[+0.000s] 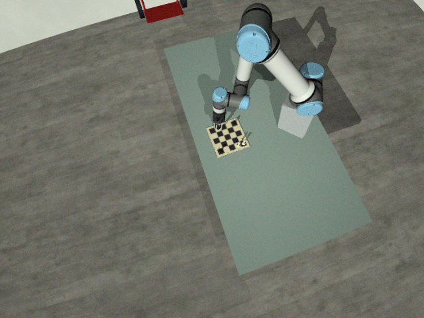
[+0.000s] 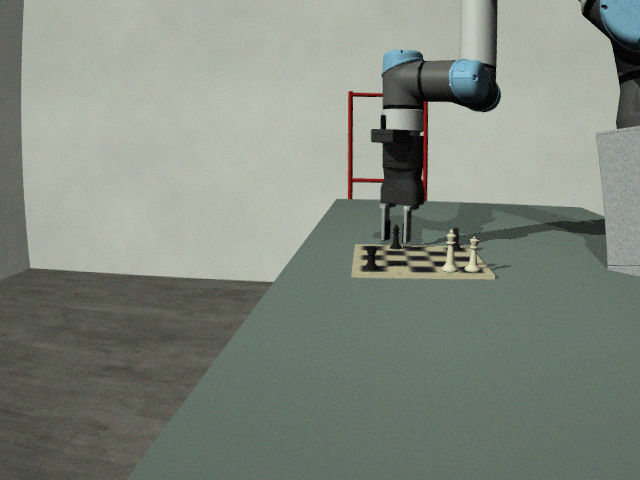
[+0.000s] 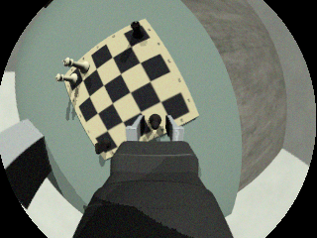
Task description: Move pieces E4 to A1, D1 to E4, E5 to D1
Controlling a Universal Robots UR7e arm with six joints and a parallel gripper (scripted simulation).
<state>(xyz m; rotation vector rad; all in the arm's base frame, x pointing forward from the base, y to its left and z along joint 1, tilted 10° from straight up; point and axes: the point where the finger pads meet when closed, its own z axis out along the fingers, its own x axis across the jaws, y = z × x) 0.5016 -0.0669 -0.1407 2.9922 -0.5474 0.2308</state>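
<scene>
Right now the dark piece is 160 mm to the left of my hand, 30 mm ahead of it and 20 mm below it. From my hand the other things lie so: white king (150 mm to the left, 90 mm behind); then white queen (140 mm to the left, 130 mm behind, 10 mm below); then chessboard (80 mm to the left, 40 mm behind, 30 mm below).
</scene>
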